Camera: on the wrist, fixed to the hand. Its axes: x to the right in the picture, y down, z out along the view.
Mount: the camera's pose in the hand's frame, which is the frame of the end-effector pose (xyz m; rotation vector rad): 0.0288 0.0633 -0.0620 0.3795 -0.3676 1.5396
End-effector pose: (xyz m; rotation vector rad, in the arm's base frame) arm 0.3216 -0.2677 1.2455 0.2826 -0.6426 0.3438
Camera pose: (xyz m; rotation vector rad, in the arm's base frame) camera 0.3511 -0.1816 1.2255 0.1572 -1.0734 1.9361
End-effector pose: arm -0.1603 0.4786 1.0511 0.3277 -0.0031 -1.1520
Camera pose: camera -0.0812 0.4916 1.0035 0.3211 -0.6890 0.3513
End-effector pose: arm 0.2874 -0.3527 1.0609 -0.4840 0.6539 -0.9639
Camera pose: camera 0.2932 -0.3521 0.9679 0.2392 0.3181 0.4698
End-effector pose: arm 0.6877 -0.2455 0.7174 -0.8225 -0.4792 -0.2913
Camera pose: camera 0.7576 -0.2532 0.6562 -0.6674 -0.1201 1.3482
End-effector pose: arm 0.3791 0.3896 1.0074 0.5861 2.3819 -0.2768
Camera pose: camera 0.3554 0.4760 1.0330 2.0606 1.0047 -0.0926
